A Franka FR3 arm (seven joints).
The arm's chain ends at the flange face. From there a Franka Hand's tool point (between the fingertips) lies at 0.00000 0.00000 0.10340 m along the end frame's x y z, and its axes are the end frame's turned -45 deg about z.
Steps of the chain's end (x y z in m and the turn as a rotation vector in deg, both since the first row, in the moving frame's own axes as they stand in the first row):
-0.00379 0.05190 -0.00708 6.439 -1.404 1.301
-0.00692 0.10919 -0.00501 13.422 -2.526 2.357
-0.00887 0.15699 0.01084 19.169 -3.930 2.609
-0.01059 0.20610 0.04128 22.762 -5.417 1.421
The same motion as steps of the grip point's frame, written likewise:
-0.03285 0.02411 -0.00776 5.546 3.560 1.301
-0.06792 0.05245 -0.00793 11.277 7.705 2.357
-0.09755 0.07628 0.00487 16.333 10.776 2.609
-0.13126 0.10355 0.03278 19.926 12.265 1.421

